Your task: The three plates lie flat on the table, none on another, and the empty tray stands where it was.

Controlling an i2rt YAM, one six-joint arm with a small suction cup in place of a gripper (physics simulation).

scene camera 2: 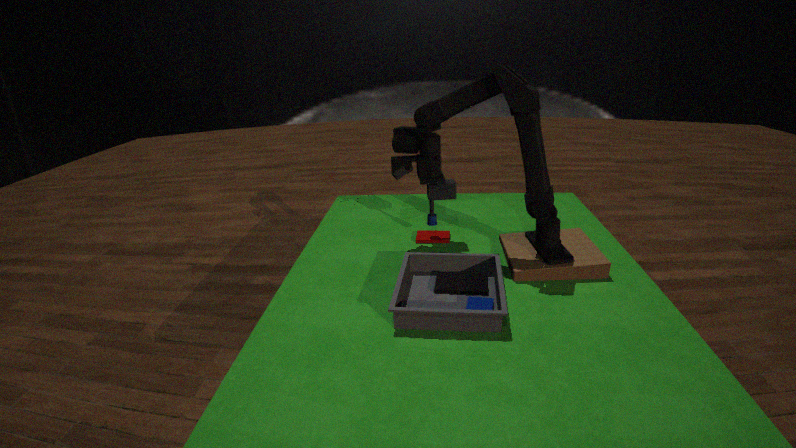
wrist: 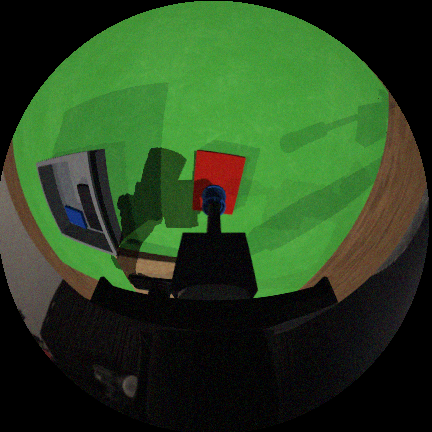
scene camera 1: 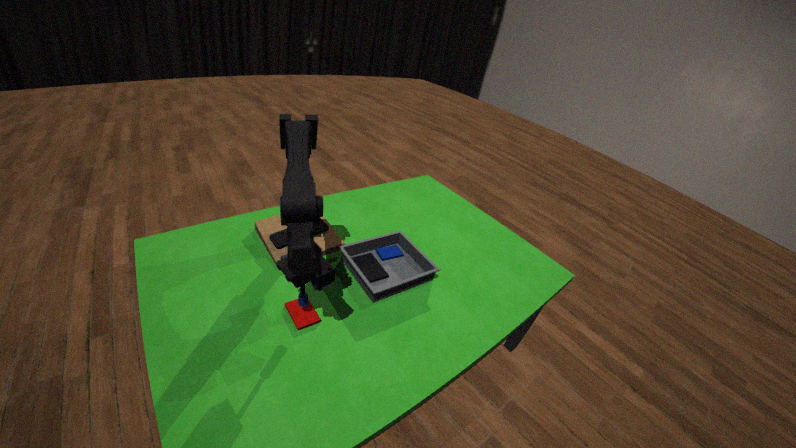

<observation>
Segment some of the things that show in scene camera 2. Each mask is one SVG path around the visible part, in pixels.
My suction cup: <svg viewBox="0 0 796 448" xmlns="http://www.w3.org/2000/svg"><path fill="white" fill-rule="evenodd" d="M441 155L435 156L435 159L429 157L432 165L432 177L419 178L421 185L427 184L427 197L430 204L430 214L427 215L427 225L429 226L437 225L437 216L434 214L434 200L456 199L456 182L454 179L445 179L441 171Z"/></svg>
A grey tray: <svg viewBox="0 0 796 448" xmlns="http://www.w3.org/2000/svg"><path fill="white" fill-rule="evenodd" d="M405 252L388 308L388 312L393 312L394 328L501 332L503 316L508 316L499 254ZM468 296L494 298L493 310L466 309ZM437 271L487 273L488 295L434 293Z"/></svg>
A black plate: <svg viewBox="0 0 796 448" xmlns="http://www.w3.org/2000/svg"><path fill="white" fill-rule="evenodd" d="M437 271L434 293L488 295L487 273Z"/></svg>
</observation>
